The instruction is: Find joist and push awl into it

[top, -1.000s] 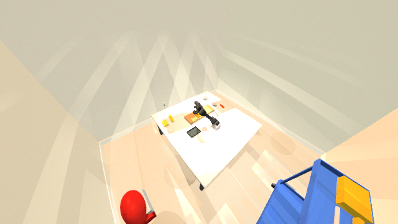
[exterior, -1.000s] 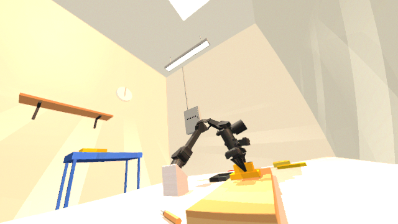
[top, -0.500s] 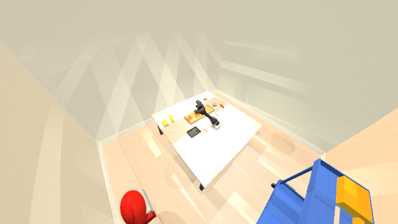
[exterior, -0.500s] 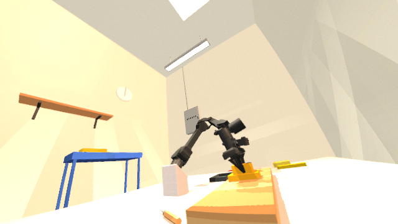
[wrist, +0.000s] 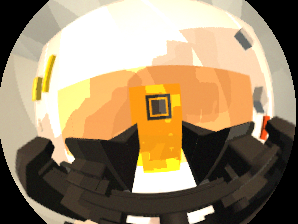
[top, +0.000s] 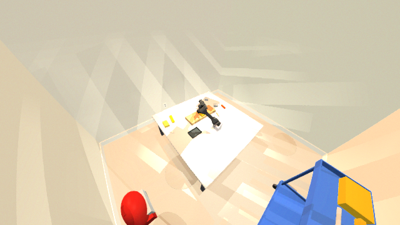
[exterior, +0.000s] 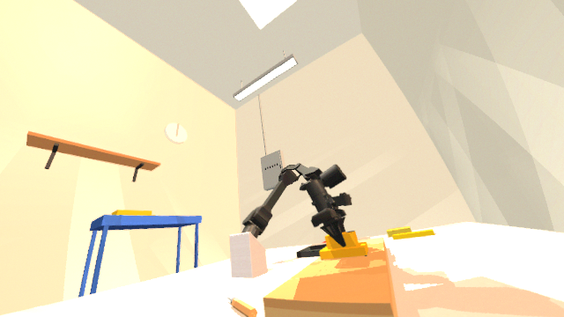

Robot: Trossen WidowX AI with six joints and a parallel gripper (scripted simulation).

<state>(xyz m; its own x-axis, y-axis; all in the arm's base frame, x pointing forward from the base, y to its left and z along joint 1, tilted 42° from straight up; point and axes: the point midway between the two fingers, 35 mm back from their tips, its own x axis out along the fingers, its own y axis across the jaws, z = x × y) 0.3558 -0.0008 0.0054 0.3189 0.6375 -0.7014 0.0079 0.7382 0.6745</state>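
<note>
The dark tray is 220 mm behind my gripper tip, 310 mm to the left of it and 50 mm below it. From my gripper tip the other things lie so: awl (200 mm behind, 230 mm to the right, 60 mm below); orange stud finder (10 mm ahead, 20 mm above).
</note>
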